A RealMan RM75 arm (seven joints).
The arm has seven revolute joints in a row. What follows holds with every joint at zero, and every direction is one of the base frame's.
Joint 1 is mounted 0.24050 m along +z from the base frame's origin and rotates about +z.
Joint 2 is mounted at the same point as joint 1 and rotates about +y.
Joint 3 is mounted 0.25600 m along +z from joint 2 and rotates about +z.
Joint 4 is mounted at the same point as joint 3 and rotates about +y.
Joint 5 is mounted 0.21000 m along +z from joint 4 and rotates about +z.
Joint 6 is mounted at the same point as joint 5 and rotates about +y.
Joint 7 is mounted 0.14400 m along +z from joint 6 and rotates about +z.
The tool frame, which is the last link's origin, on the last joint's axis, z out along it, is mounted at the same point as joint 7; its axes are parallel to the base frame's.
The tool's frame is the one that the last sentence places.
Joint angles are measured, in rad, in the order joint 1, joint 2, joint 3, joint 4, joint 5, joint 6, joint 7. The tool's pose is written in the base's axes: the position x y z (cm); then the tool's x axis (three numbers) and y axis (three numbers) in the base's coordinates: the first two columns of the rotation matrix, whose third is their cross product. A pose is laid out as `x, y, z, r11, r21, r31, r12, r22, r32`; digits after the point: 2 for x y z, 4 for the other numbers.
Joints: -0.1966, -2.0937, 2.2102, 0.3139, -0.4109, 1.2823, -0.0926
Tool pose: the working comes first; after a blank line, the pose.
Where each joint sits with the arm in this pose, in the base's axes (m; each line is computed from the numbers above, not from the rounded line before):
joint 1: 0.0000 0.0000 0.2405
joint 2: 0.0000 0.0000 0.2405
joint 3: -0.2175 0.0433 0.1127
joint 4: -0.2175 0.0433 0.1127
joint 5: -0.3581 0.1244 -0.0206
joint 6: -0.3581 0.1244 -0.0206
joint 7: -0.3135 0.2579 -0.0510
the tool: -0.3135 0.2579 -0.0510

-31.35, 25.79, -5.10, 0.7380, -0.0943, 0.6682, 0.5996, -0.3625, -0.7134
